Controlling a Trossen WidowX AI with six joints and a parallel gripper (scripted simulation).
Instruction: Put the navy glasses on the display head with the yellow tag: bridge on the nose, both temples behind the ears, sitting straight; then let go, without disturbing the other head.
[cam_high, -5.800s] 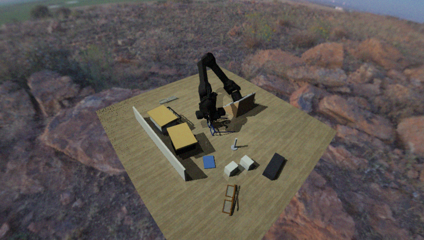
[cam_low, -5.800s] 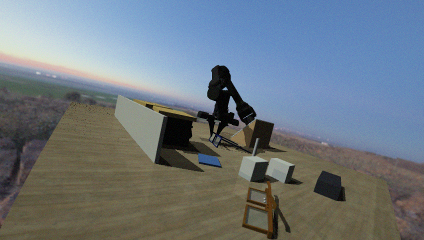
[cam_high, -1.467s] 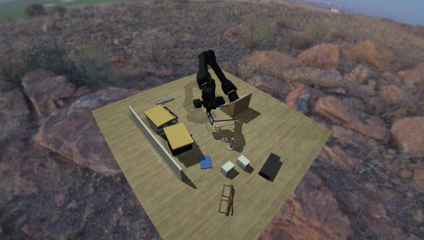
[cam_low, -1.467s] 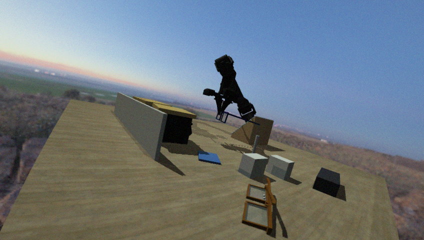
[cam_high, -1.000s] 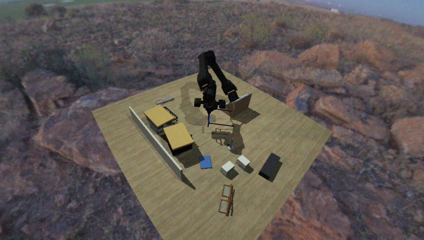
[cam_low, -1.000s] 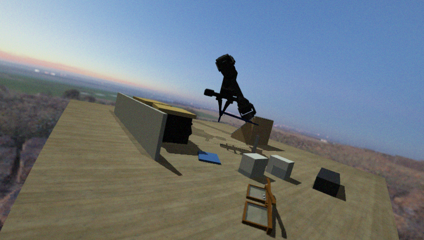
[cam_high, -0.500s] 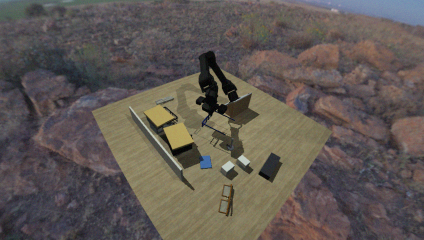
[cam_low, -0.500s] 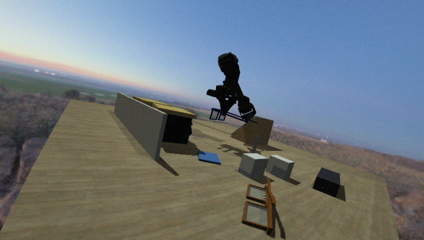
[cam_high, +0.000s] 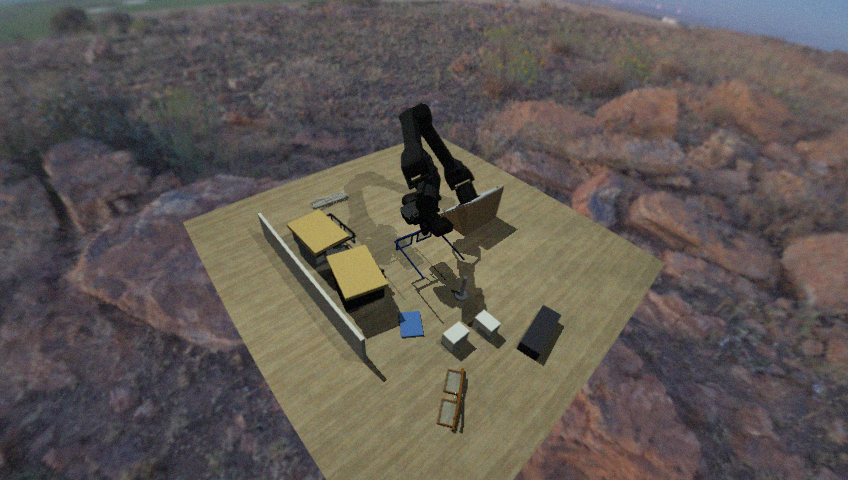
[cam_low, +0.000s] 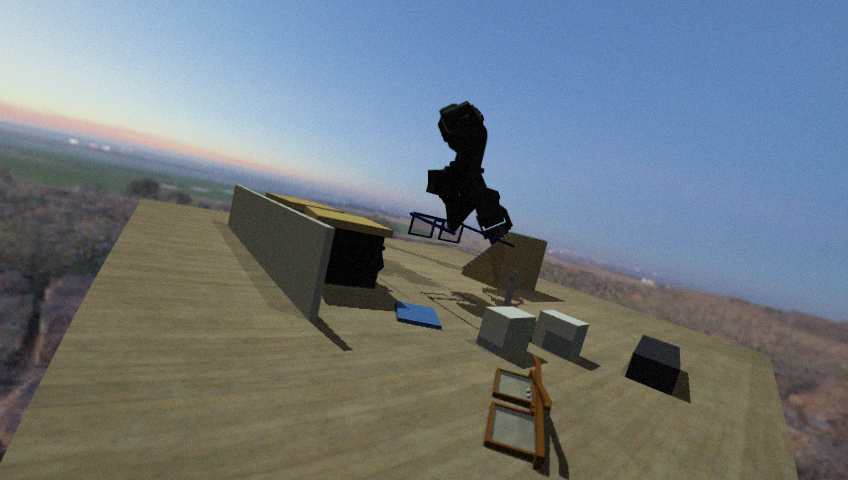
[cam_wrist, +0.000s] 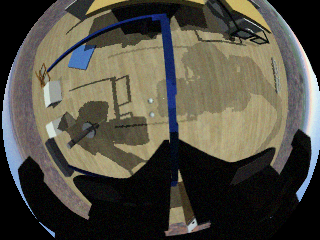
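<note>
My gripper tip is 18 cm to the right of the grey post and 10 cm above it. The rest, counted from my gripper tip: blue pad 18 cm ahead, 17 cm to the left, 12 cm below; black box 8 cm behind, 42 cm to the left, 10 cm below; long white wall 36 cm ahead, 11 cm to the right, 7 cm below.
</note>
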